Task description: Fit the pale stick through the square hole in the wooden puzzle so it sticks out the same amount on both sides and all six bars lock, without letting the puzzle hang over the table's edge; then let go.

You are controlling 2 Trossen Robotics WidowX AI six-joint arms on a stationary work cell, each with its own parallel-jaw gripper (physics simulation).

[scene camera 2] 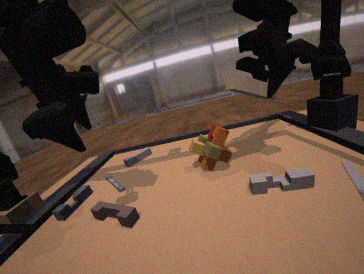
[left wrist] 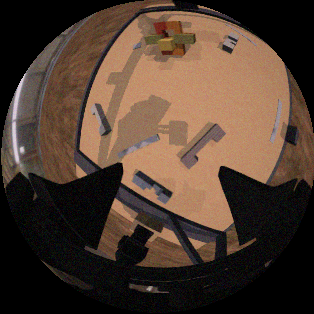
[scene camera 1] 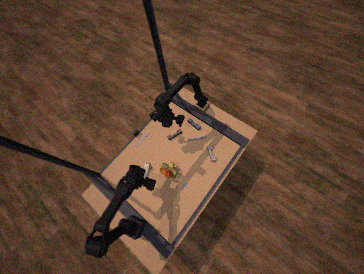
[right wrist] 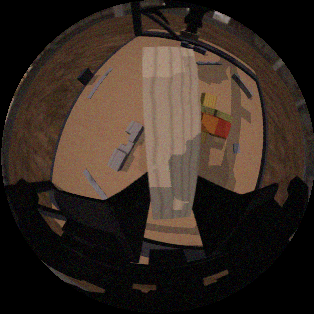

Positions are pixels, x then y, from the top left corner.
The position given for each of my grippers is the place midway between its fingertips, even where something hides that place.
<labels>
My left gripper (scene camera 2: pixel 87 138) is open, holding nothing. My right gripper (scene camera 2: pixel 263 97) holds a pale stick (scene camera 2: pixel 238 83), which touches nothing else.
</labels>
